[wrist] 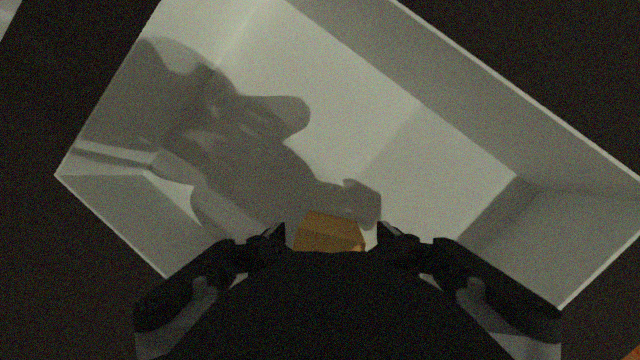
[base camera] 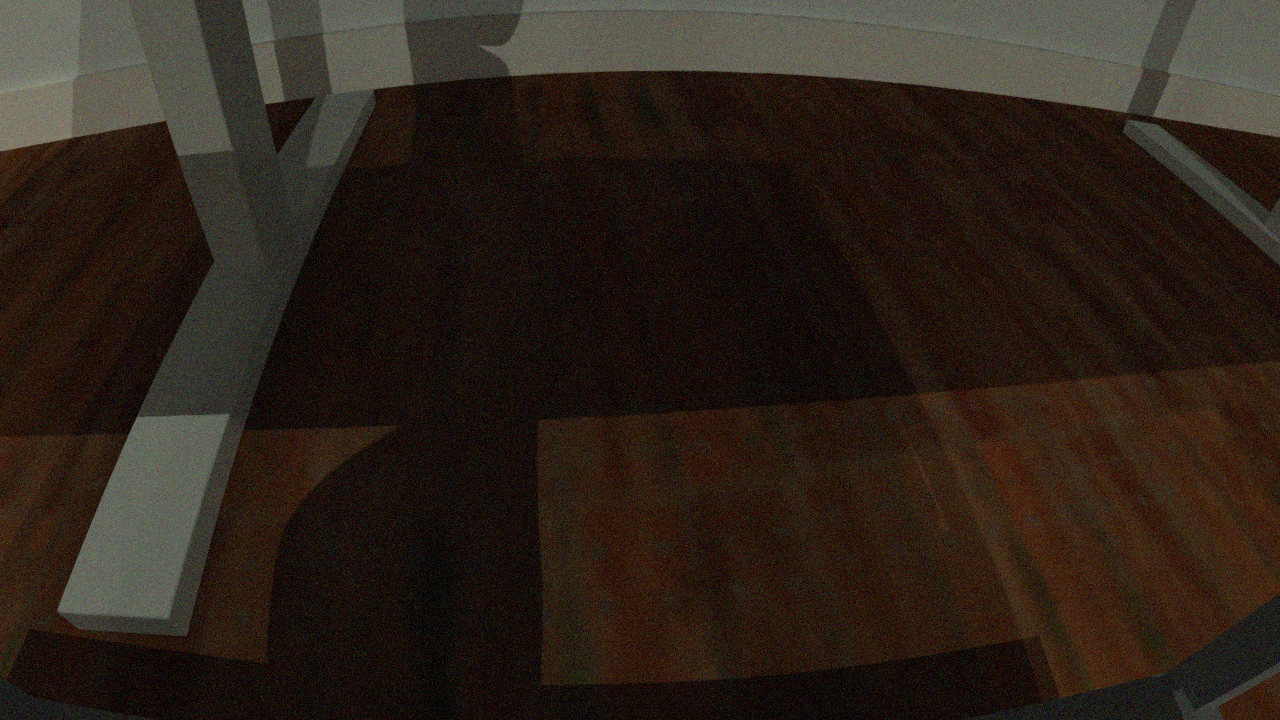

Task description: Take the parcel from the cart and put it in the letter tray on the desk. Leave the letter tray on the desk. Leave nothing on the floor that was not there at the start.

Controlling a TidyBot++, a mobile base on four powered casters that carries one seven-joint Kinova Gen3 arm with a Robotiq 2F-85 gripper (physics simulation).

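Frame: origin at the arm's base, x ahead, y left, z up, level; metres.
Seen in the pictures: gripper, fingertip midpoint: (wrist: 330, 231).
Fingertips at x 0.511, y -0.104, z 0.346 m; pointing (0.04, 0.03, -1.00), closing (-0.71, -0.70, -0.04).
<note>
Offsets run from my fingertips to a thing's top centre. "spot": to the spot under its first point. Level surfaces: height alone.
In the wrist view, a white letter tray {0.041 m ahead, 0.024 m right, 0.041 m up} (wrist: 320, 135) with raised walls lies below my gripper, on a dark surface. My gripper (wrist: 330, 231) is open, with its fingers spread over the tray. The orange-brown parcel {0.007 m back, 0.013 m left, 0.036 m up} (wrist: 327, 231) shows between and below the fingertips, apart from both of them. The lower part of the parcel is hidden by the gripper body, so I cannot tell whether it rests flat on the tray floor. The cart does not show in either view.
The dark desk top {0.022 m down} (wrist: 575, 60) surrounds the tray. In the base camera view, a grey desk leg (base camera: 201, 331) with a long foot stands at the left, and another grey foot {spot: 0.298 m ahead, 0.780 m right, 0.722 m down} (base camera: 1203, 183) shows at the right. A pale wall (base camera: 760, 35) runs behind them.
</note>
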